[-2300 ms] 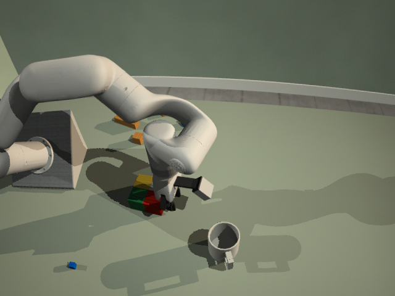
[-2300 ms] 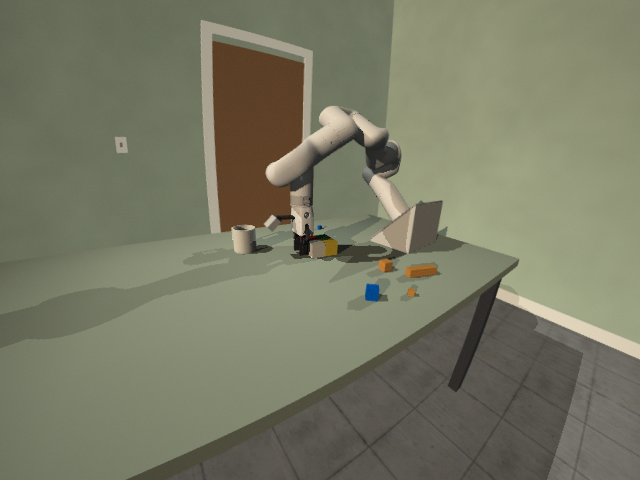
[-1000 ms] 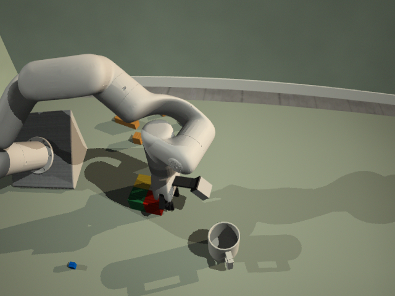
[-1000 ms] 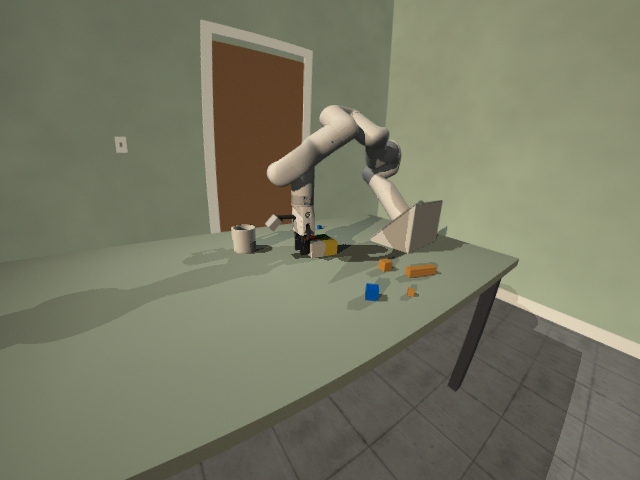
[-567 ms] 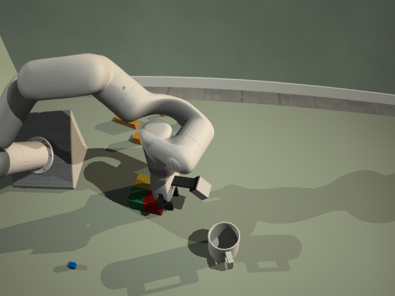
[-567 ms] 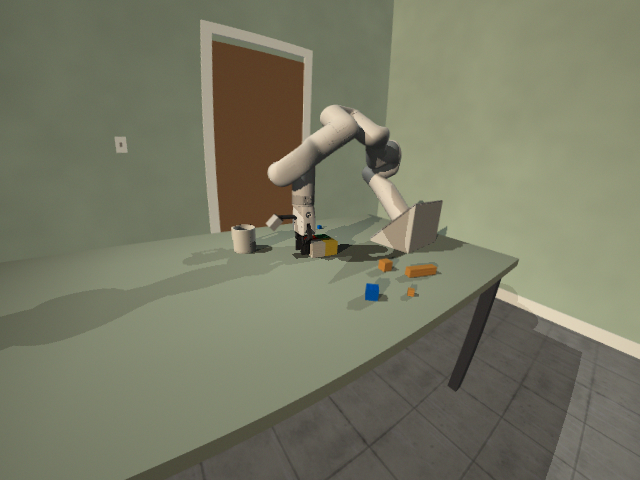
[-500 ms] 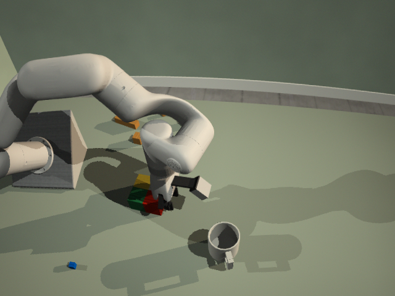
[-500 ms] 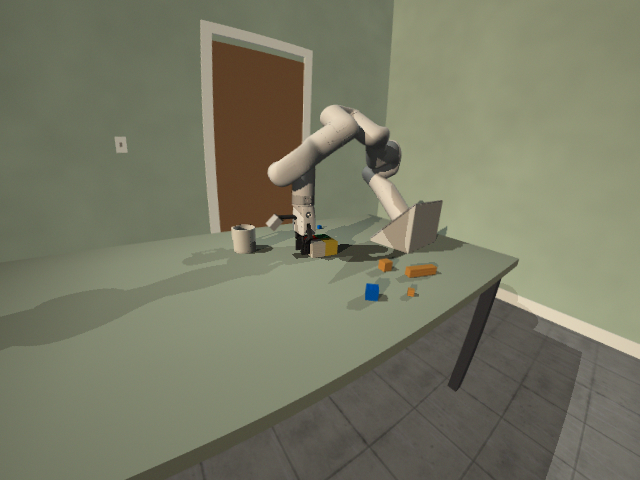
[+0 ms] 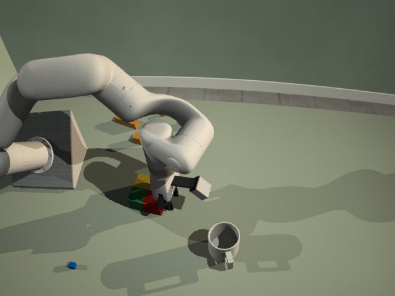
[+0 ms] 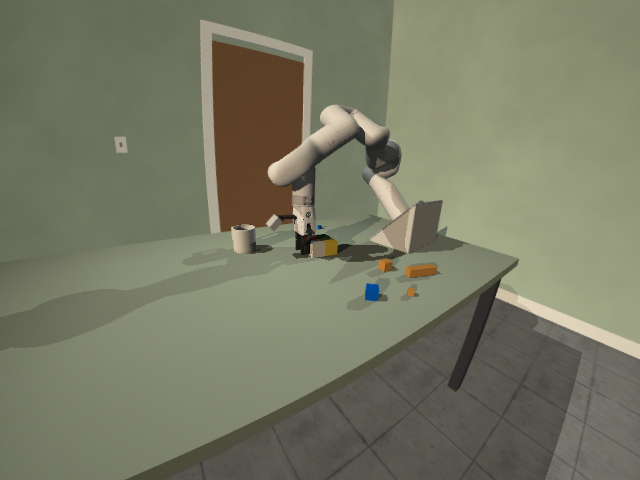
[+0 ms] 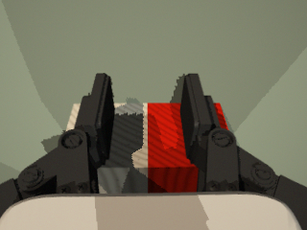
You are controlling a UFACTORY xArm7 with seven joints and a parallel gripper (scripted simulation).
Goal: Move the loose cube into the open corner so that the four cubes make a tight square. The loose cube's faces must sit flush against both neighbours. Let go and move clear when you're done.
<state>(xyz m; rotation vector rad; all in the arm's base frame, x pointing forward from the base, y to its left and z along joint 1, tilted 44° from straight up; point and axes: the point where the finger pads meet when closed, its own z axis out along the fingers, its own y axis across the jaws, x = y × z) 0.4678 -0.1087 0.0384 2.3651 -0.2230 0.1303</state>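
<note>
The beige cube lies 30 mm behind my hand and 30 mm to the left of it. Also, from my hand: long orange block (210 mm behind, 340 mm to the left, 10 mm below); red cube (40 mm behind, 20 mm to the right); yellow cube (80 mm behind, 40 mm to the left).
</note>
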